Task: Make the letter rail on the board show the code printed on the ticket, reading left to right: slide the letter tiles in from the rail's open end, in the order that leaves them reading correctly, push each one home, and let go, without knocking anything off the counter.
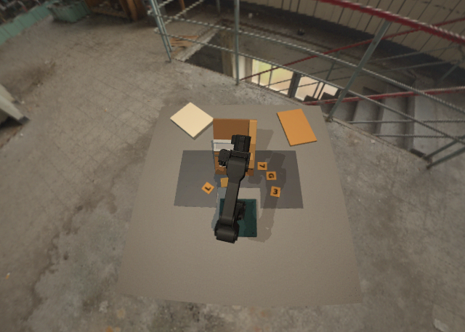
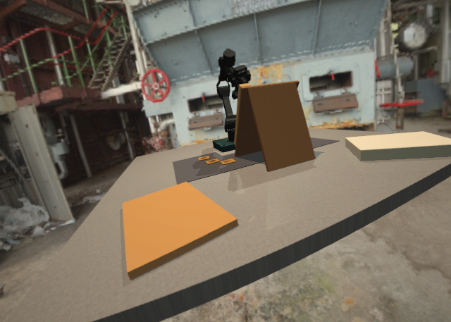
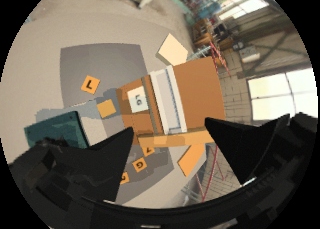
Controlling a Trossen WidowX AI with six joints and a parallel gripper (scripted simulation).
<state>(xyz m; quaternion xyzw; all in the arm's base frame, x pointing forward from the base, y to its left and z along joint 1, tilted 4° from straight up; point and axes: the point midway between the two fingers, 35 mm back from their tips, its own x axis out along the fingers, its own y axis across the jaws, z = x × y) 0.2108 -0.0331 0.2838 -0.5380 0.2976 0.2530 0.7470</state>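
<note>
Right now the orange tile marked g is 50 mm behind my gripper tip, 220 mm to the right of it and 280 mm below it. The rest, counted from my gripper tip: white ticket 60 mm ahead, 40 mm to the left, 200 mm below; 7 tile 30 mm ahead, 180 mm to the right, 280 mm below; dark mat 50 mm behind, 10 mm to the right, 280 mm below.
</note>
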